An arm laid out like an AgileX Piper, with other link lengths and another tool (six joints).
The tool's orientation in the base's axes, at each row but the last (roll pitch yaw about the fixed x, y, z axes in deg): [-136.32, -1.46, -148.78]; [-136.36, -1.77, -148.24]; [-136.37, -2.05, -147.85]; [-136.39, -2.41, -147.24]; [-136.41, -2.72, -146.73]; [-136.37, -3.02, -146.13]
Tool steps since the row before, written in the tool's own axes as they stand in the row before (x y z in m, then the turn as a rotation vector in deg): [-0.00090, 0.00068, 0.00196, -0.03, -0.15, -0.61]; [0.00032, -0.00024, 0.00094, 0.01, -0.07, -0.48]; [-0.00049, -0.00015, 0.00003, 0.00, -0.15, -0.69]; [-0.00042, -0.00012, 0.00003, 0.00, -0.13, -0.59]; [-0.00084, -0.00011, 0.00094, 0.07, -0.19, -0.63]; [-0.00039, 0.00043, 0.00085, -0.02, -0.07, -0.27]
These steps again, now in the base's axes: [0.00118, -0.00030, -0.00191, -0.12, 0.29, 0.54]; [0.00015, -0.00088, -0.00050, -0.15, 0.24, 0.40]; [0.00049, 0.00015, 0.00006, -0.18, 0.32, 0.60]; [0.00041, 0.00014, 0.00004, -0.15, 0.27, 0.52]; [0.00108, -0.00016, -0.00064, -0.20, 0.23, 0.59]; [0.00044, -0.00004, -0.00093, -0.05, 0.13, 0.24]
